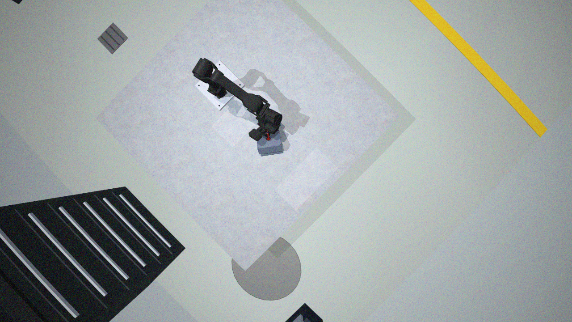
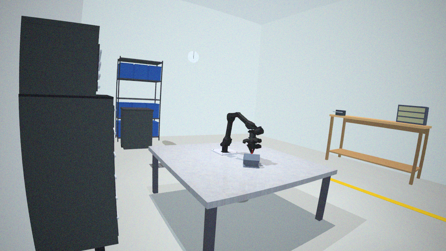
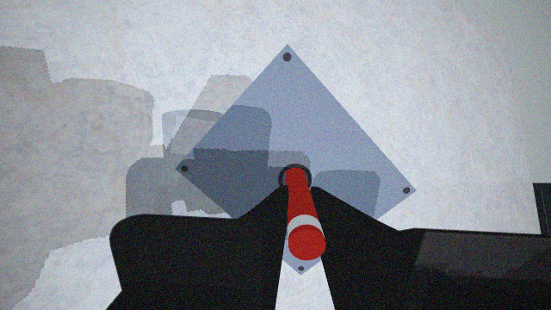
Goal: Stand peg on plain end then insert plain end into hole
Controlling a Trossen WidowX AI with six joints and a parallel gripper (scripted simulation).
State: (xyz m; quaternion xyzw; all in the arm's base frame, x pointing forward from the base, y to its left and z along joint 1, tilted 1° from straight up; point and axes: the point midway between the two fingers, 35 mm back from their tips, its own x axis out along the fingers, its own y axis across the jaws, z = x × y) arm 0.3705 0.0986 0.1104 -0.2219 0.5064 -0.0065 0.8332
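The blue-grey sloped panel lies 4 cm below my gripper tip, 2 cm ahead of it and 1 cm to the right of it. Round my gripper tip: red peg (1 cm behind, 1 cm above).
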